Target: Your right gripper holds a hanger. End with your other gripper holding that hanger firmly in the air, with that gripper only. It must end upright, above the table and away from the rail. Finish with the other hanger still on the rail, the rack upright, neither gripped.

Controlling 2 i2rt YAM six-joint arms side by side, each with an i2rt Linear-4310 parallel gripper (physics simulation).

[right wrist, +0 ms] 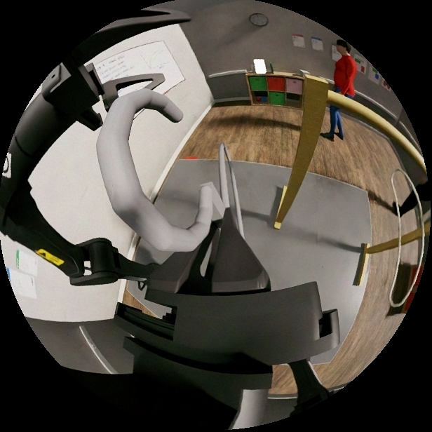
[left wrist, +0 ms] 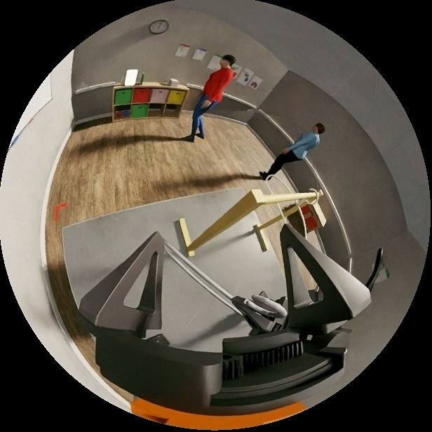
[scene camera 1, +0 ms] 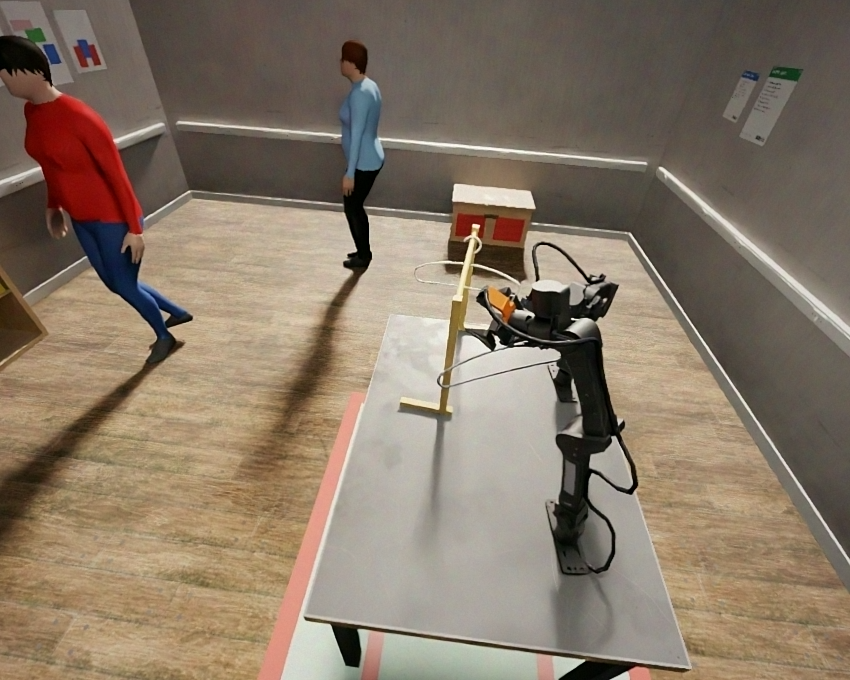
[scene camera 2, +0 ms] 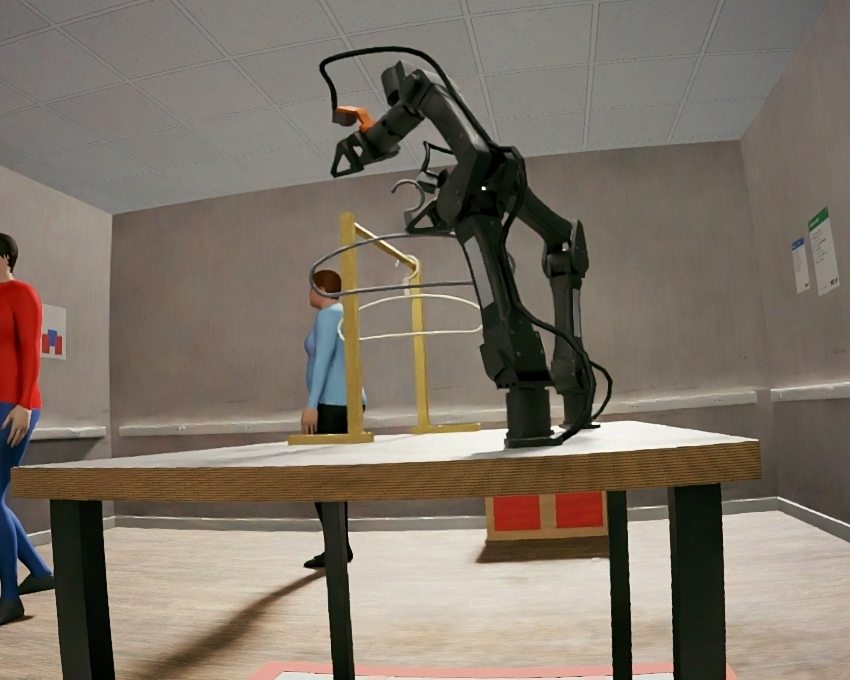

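Where they show: left gripper, fingertip midpoint: (scene camera 1: 474, 313) (scene camera 2: 346, 169); right gripper, fingertip midpoint: (scene camera 2: 406, 231); left arm's base at its link origin: (scene camera 1: 564, 535) (scene camera 2: 530, 443); right arm's base at its link origin: (scene camera 1: 561, 382) (scene camera 2: 578, 428).
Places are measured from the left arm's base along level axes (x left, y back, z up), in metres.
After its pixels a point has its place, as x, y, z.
Observation:
The grey hanger (scene camera 1: 438, 377) {-0.271, -0.373, 0.334} (scene camera 2: 396, 287) {-0.321, -0.215, 0.298} (left wrist: 200, 274) (right wrist: 115, 165) is upright in the air, hook up. My right gripper (scene camera 2: 411, 227) {-0.328, -0.190, 0.412} (left wrist: 233, 298) (right wrist: 223, 213) is shut on it just below the hook. My left gripper (scene camera 1: 479, 316) {-0.292, -0.300, 0.539} (scene camera 2: 336, 166) {-0.292, -0.300, 0.539} (left wrist: 220, 233) (right wrist: 172, 51) is open and empty, apart from the hanger; in scene camera 2 it is above and to the left of the hook. The white hanger (scene camera 1: 415, 272) {-0.869, -0.441, 0.303} (scene camera 2: 425, 295) {-0.817, -0.194, 0.368} (right wrist: 399, 230) hangs on the rail of the upright yellow rack (scene camera 1: 449, 361) {-0.417, -0.327, 0.257} (scene camera 2: 350, 340) {-0.417, -0.327, 0.213} (left wrist: 225, 225) (right wrist: 305, 145).
The grey table (scene camera 1: 425, 567) {0.087, -0.392, 0.000} (scene camera 2: 212, 483) {0.232, -0.375, -0.019} carries the rack and both arm bases. In scene camera 2, the grey hanger's loop overlaps the near rack post; contact cannot be told. A person in red (scene camera 1: 81, 155) and one in light blue (scene camera 1: 365, 120) stand beyond the table.

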